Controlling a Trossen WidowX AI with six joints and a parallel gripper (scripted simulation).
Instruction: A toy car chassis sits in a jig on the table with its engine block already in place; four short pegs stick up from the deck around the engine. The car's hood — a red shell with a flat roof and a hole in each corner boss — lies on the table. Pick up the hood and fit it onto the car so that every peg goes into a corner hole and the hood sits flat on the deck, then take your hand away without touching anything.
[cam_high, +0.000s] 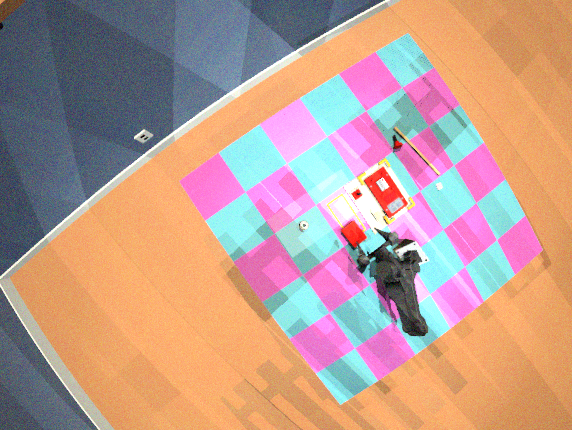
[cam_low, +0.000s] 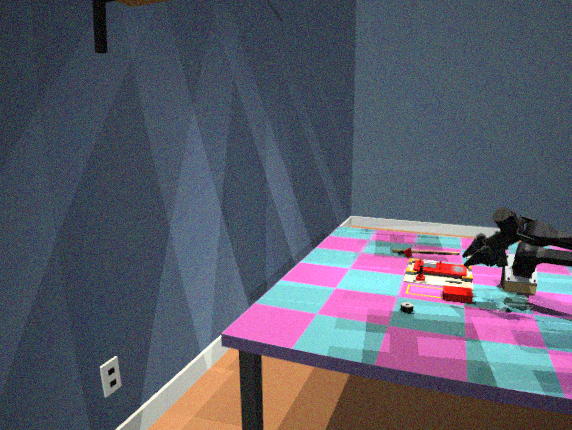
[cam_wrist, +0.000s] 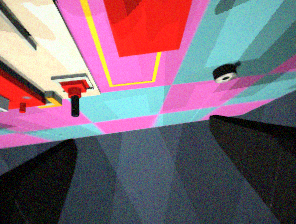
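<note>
My gripper tip is now 10 mm short of the red hood, 20 mm to the right of it and 110 mm above it. Round my gripper tip: wooden stick: 150 mm ahead, 440 mm to the right, 120 mm below.
</note>
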